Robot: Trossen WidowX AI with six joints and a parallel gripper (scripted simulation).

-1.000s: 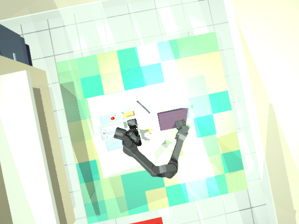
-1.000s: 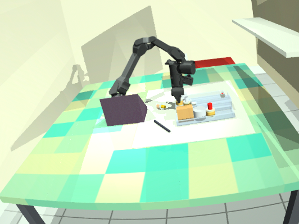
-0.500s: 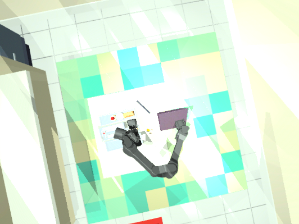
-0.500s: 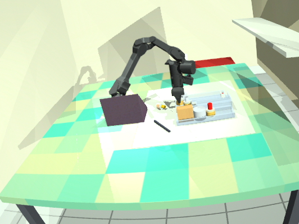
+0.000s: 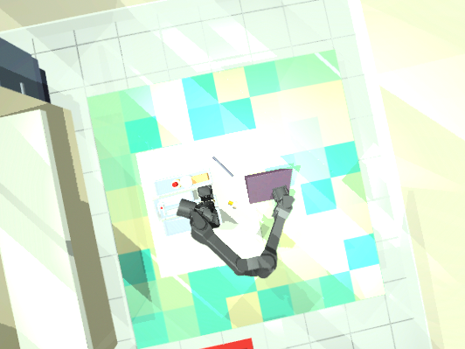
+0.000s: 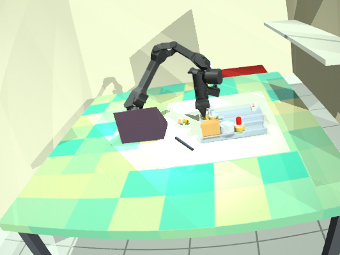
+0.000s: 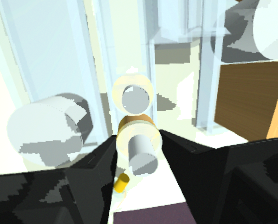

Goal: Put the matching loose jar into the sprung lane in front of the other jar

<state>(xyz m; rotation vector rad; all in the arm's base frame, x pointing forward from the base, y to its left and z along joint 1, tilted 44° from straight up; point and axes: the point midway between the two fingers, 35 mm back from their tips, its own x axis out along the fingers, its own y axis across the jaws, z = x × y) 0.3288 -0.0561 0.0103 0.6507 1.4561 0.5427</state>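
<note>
The brown box lies 20 mm ahead of my gripper tip, 130 mm to the right of it and 10 mm below it. The rest, counted from my gripper tip: lane rack: 150 mm ahead, 30 mm to the right, 30 mm below; then dark pen: 100 mm behind, 150 mm to the right, 40 mm below.
</note>
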